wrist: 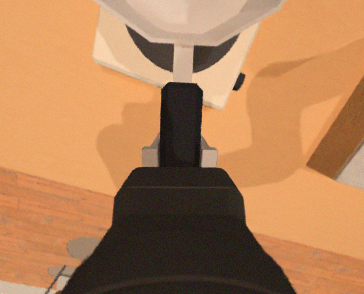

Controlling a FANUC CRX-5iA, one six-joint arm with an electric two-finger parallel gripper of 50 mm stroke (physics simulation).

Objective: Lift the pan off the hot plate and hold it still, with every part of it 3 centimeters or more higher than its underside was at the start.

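Frame: origin at the arm's base, x ahead, y left, z up, level; metres.
Where they show: gripper, fingertip midpoint: (179, 140).
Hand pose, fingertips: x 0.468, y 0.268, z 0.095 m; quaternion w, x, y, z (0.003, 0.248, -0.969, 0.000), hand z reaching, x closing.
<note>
Each offset is from my fingertips to the top centre of the thing. "*": to the spot under its first point. Level surfaces: height alone.
The light grey pan (190, 20) shows in part at the top of the wrist view, its far side cut off. Its pale handle stem leads to a black handle grip {* 0.026 m right, 0.014 m ahead, 0.047 m up} (181, 120). My gripper (179, 140) is shut on this grip, with a grey finger on each side. The pan hangs above the cream hot plate {* 0.085 m right, 0.024 m back, 0.102 m down} (215, 90) and looks raised off it; the exact height cannot be read from this view. Part of the hot plate's dark round burner {* 0.124 m right, 0.004 m ahead, 0.094 m down} (215, 57) shows past the pan's near rim.
The hot plate's black knob {0.124 m right, 0.055 m back, 0.115 m down} (239, 81) sticks out at its right. A brown wooden edge (340, 130) with a grey surface beyond it is at the right. The orange table top {0.165 m down} (40, 115) carries the arm's shadows. A wood-plank floor (40, 195) lies below the table edge.
</note>
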